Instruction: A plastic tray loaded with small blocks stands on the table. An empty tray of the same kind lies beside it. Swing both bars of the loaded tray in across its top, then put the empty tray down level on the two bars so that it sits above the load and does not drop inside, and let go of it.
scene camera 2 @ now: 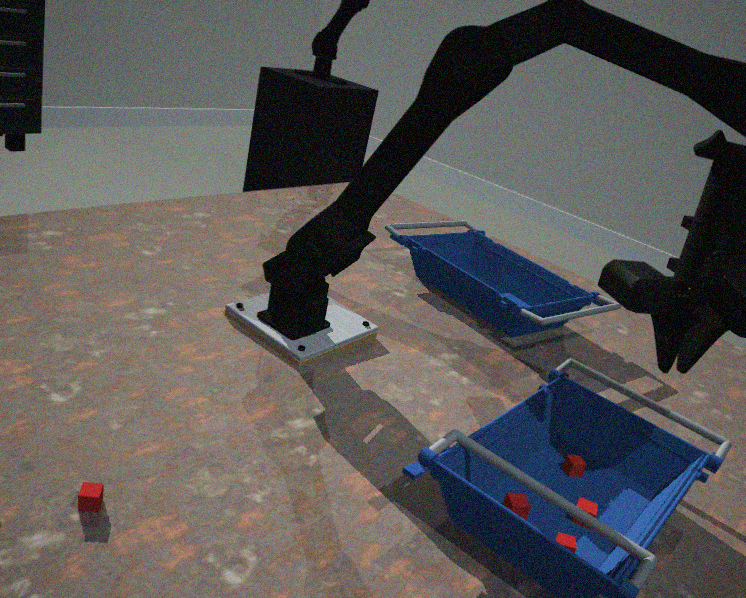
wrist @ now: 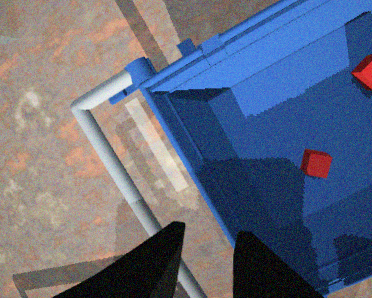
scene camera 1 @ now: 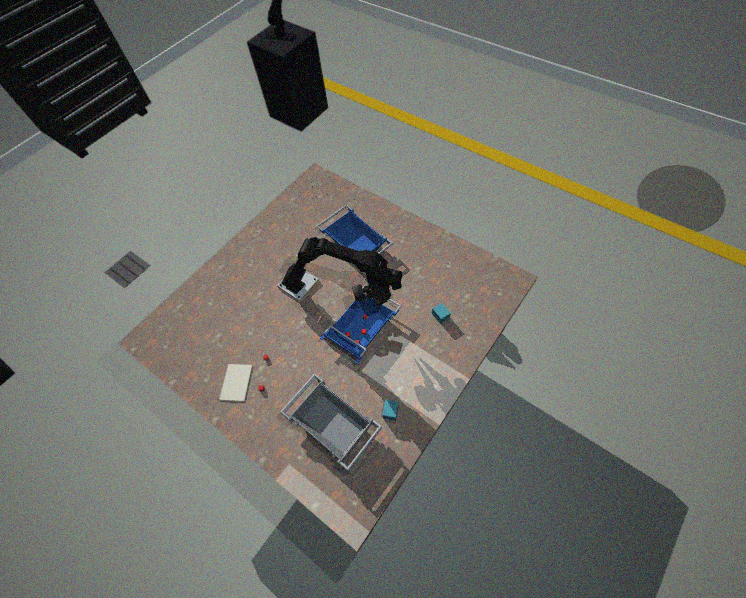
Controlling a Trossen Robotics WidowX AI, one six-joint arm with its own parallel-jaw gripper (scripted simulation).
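The gripper can be seen in scene camera 2 (scene camera 2: 671,371) and again in the wrist view (wrist: 209,238). A blue tray (scene camera 2: 494,282) appears in scene camera 1 (scene camera 1: 350,231) as well, while in the wrist view the blue tray is out of frame. There is also a white slab (scene camera 1: 237,377); in scene camera 2 the white slab is out of frame.
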